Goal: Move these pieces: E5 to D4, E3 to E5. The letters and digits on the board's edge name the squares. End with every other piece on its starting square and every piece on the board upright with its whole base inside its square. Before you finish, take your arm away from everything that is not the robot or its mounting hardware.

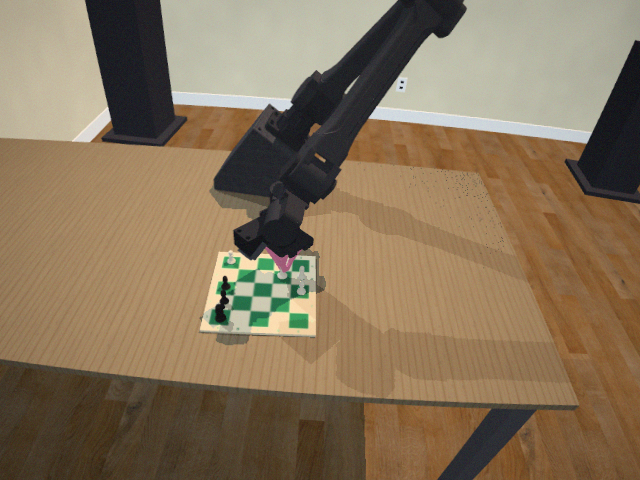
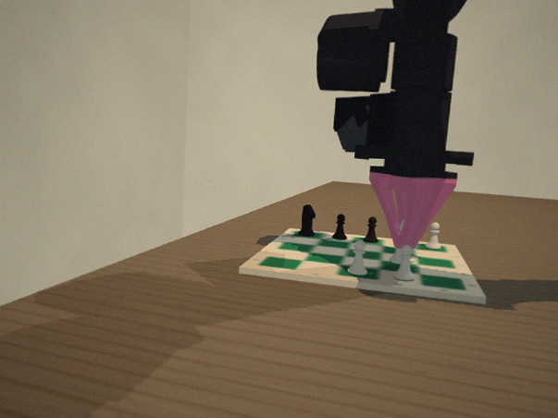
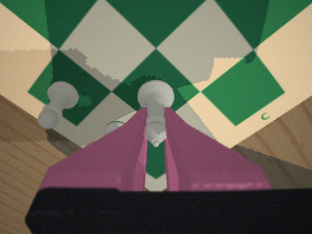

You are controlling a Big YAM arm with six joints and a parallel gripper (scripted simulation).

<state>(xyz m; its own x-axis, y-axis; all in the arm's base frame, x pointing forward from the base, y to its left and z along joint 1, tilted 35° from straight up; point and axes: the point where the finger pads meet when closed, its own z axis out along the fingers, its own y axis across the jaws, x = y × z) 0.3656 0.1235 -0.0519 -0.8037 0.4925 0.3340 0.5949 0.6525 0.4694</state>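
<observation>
Right now my hand is right at the white bishop. The rest, counted from my hand: black knight (130 mm ahead, 100 mm to the right, 10 mm below); then cream chessboard (50 mm ahead, 30 mm to the right, 30 mm below).
</observation>
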